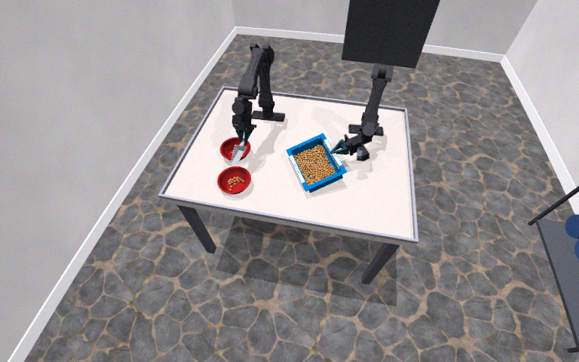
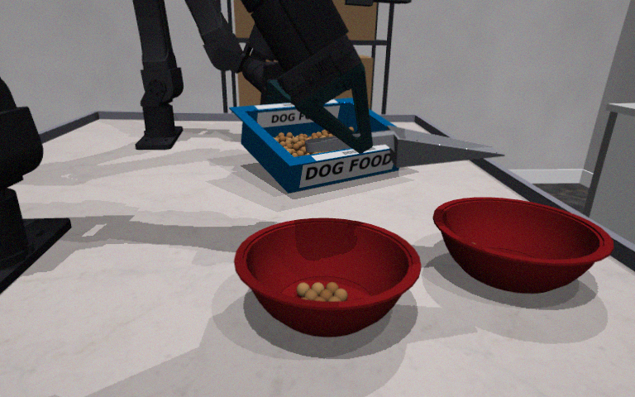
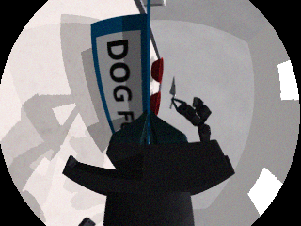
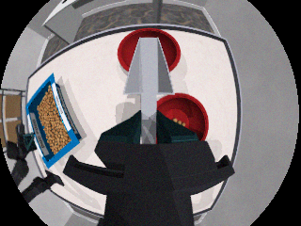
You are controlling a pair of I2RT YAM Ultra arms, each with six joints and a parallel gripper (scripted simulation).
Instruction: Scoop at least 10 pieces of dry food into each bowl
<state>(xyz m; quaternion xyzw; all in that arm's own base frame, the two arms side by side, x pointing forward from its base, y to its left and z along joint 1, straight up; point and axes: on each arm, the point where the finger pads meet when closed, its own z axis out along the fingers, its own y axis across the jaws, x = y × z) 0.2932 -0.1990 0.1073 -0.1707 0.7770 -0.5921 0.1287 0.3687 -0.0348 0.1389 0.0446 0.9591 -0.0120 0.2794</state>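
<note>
My right gripper is now 40 mm short of the grey scoop and 10 mm above it. From my right hand the other things lie so: blue dog food box: 10 mm behind, 360 mm to the left, 70 mm below.
</note>
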